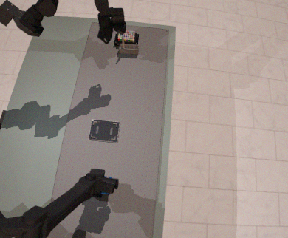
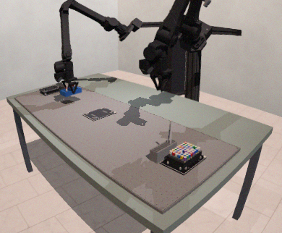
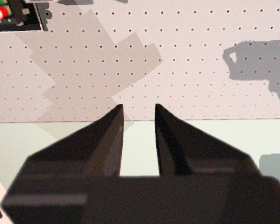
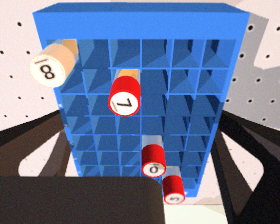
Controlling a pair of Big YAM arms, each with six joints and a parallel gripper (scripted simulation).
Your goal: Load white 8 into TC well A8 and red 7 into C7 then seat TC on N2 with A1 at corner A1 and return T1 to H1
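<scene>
The raised nest is 37 cm to the right of my right hand, 6 cm below it and 5 cm ahead of it. From my right hand the other things lie so: holder 86 cm to the left, 7 cm below, 7 cm behind; tube carrier right at my right hand.
</scene>
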